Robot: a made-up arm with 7 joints.
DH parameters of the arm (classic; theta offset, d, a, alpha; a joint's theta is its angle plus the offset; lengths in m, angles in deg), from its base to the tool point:
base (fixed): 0 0.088 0.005 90
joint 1: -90 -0.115 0.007 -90
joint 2: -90 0.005 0.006 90
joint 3: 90 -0.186 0.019 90
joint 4: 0 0.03 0.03 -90
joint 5: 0 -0.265 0.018 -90
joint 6: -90 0.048 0.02 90
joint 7: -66 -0.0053 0.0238 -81.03
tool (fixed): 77.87 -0.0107 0 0
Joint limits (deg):
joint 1: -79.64..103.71
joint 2: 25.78..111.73
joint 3: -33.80..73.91
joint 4: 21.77..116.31
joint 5: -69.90..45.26
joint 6: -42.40..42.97
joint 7: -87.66..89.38
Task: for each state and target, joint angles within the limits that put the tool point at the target. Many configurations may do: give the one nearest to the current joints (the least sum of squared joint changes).
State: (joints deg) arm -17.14 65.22 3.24 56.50 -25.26 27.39 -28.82
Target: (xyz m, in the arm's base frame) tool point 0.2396 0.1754 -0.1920
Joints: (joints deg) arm -9.06 40.35 -15.80 69.33 -28.54 28.45 -28.95
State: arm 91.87 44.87 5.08 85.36 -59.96 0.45 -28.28
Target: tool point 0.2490 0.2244 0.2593
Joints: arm 53.43 44.21 12.81 86.51 -58.25 -2.50 -20.85
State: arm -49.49 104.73 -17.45 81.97 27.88 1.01 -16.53
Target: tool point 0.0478 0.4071 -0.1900
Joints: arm -47.17 81.34 -24.48 52.45 28.55 5.09 -29.33
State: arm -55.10 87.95 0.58 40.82 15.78 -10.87 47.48
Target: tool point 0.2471 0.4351 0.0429
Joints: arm -55.54 111.73 18.24 29.66 13.12 2.36 26.27
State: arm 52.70 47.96 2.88 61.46 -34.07 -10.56 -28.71
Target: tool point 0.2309 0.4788 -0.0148
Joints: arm 20.29 62.87 14.06 21.77 -29.37 -12.54 -27.26
